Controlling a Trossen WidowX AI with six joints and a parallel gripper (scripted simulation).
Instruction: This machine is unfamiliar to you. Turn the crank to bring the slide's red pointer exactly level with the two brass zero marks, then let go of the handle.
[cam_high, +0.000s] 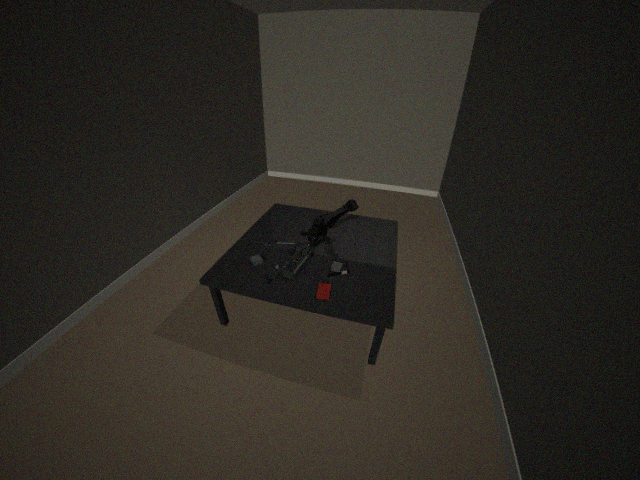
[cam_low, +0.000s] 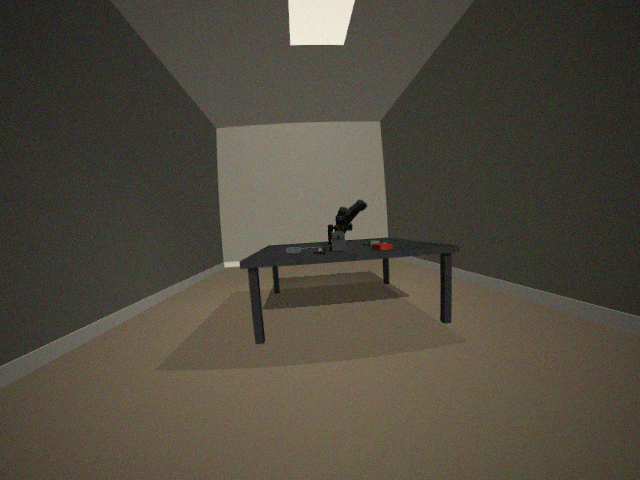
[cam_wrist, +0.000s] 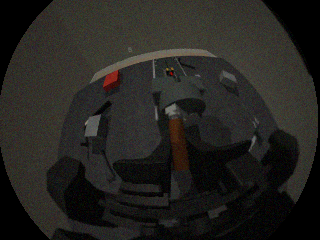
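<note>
My gripper tip is 130 mm short of the red pointer and 60 mm to the left of it. From my gripper tip the other things lie so: crank handle (30 mm above, 20 mm behind).
</note>
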